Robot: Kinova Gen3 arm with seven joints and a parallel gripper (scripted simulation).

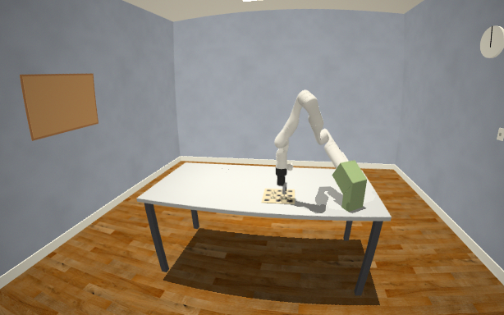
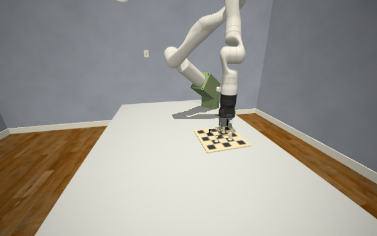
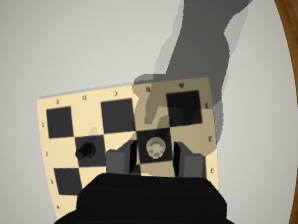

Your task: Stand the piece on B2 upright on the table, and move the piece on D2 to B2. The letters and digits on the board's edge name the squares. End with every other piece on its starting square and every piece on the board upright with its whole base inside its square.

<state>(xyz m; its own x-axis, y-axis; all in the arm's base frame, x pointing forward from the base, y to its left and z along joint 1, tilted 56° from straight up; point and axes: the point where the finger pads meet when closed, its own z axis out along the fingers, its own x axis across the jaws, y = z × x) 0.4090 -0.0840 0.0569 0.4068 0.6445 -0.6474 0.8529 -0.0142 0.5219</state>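
My hand is 4 cm above the pale piece. From my hand the other things lie so: small chessboard 6 cm below, 5 cm to the right, 3 cm ahead; black piece 8 cm to the right, 4 cm below, 2 cm behind.
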